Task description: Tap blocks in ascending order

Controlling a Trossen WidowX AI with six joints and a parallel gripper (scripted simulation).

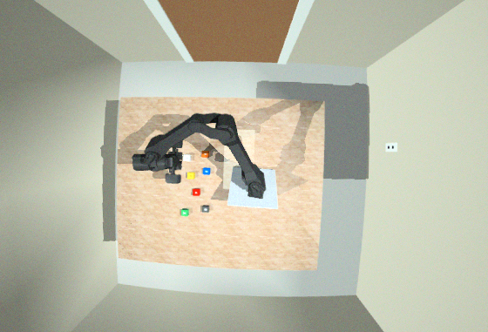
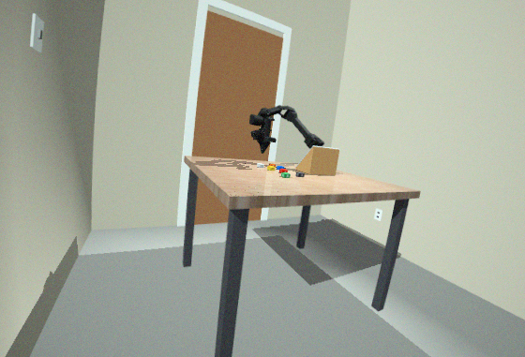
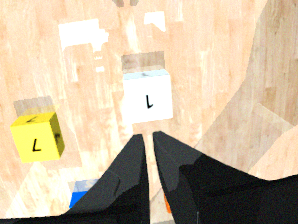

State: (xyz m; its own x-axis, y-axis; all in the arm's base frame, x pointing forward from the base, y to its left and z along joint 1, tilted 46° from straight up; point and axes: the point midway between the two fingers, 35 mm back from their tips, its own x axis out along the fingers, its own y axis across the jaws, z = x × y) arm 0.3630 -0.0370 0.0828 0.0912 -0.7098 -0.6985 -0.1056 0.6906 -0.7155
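Right now the white block is 10 mm to the right of my gripper tip and 70 mm below it. From my gripper tip the other things lie so: blue block 110 mm behind, 40 mm to the left, 70 mm below; then yellow block 30 mm behind, 80 mm to the left, 70 mm below; then orange block 90 mm behind, 40 mm to the right, 70 mm below.
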